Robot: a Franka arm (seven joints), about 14 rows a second.
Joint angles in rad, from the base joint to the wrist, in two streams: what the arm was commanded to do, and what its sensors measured. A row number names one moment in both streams.
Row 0, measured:
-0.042 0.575 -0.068 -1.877 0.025 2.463 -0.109
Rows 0 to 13, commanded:
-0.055 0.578 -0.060 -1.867 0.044 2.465 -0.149
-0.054 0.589 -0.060 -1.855 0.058 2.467 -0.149
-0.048 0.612 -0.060 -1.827 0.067 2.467 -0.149
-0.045 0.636 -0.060 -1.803 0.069 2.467 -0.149
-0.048 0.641 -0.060 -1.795 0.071 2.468 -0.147
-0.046 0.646 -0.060 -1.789 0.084 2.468 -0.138
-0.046 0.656 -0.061 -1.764 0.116 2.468 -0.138
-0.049 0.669 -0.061 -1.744 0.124 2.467 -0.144
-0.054 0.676 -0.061 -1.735 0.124 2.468 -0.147
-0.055 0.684 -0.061 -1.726 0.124 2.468 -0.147
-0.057 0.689 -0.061 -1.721 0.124 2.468 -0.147
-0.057 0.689 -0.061 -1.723 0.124 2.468 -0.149
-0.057 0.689 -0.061 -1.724 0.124 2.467 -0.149
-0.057 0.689 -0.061 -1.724 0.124 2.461 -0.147
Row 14, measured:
-0.045 0.674 -0.068 -1.747 0.099 2.472 -0.128
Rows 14 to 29, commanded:
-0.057 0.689 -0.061 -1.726 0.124 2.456 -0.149
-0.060 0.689 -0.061 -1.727 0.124 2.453 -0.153
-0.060 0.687 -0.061 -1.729 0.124 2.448 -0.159
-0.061 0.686 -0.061 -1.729 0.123 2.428 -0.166
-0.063 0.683 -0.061 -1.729 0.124 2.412 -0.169
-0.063 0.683 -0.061 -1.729 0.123 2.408 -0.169
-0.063 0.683 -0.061 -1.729 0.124 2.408 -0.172
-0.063 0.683 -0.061 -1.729 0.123 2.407 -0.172
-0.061 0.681 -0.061 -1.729 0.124 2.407 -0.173
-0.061 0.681 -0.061 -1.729 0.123 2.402 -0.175
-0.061 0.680 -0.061 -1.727 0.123 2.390 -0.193
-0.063 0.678 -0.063 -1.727 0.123 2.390 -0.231
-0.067 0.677 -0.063 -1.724 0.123 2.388 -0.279
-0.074 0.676 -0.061 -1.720 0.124 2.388 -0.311
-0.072 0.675 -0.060 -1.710 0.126 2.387 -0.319
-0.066 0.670 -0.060 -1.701 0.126 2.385 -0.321
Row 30, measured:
-0.056 0.679 -0.072 -1.730 0.100 2.408 -0.275
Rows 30 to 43, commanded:
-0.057 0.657 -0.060 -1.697 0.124 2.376 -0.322
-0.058 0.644 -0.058 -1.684 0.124 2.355 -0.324
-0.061 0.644 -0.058 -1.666 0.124 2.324 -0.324
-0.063 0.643 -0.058 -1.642 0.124 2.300 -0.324
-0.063 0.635 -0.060 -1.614 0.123 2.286 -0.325
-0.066 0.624 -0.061 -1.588 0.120 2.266 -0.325
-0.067 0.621 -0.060 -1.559 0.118 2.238 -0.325
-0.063 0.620 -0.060 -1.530 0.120 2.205 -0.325
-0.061 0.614 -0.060 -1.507 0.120 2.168 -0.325
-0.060 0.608 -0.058 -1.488 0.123 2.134 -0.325
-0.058 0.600 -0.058 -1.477 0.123 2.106 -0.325
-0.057 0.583 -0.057 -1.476 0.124 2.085 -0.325
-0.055 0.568 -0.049 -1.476 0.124 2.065 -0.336
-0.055 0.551 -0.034 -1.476 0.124 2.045 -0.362
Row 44, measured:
-0.053 0.592 -0.055 -1.472 0.100 2.087 -0.318
